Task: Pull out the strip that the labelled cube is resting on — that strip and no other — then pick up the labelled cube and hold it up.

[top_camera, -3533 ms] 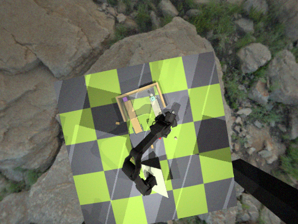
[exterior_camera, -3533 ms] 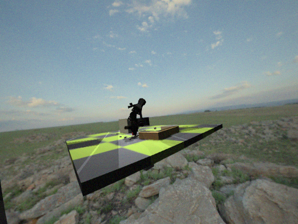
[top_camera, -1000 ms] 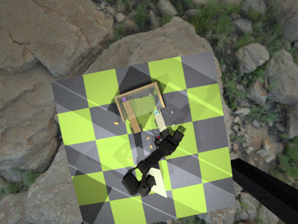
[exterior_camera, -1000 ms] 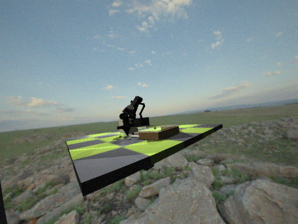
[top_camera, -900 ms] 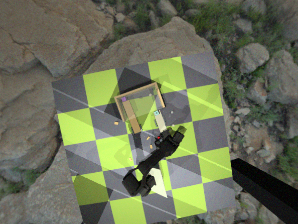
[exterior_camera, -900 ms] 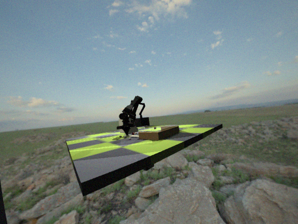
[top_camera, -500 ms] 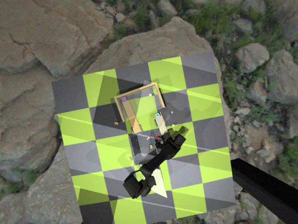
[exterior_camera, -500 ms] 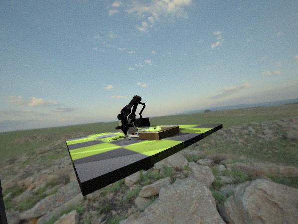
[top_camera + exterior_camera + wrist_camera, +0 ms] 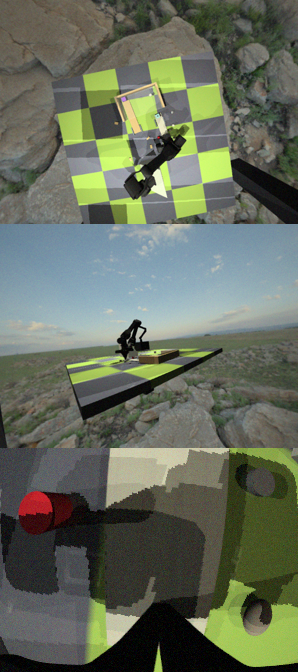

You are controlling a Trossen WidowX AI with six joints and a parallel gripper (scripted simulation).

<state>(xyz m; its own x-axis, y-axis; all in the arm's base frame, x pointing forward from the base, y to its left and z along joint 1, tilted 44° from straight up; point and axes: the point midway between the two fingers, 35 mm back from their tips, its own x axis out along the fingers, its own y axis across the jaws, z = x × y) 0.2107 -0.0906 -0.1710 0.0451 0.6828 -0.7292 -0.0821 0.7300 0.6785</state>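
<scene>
The pale strip lies 10 cm ahead of my gripper tip and 1 cm to the left of it. The rest, counted from my gripper tip: red piece: 6 cm to the left, 4 cm ahead, 1 cm above; labelled cube: 21 cm ahead, 3 cm to the left, 2 cm above.
</scene>
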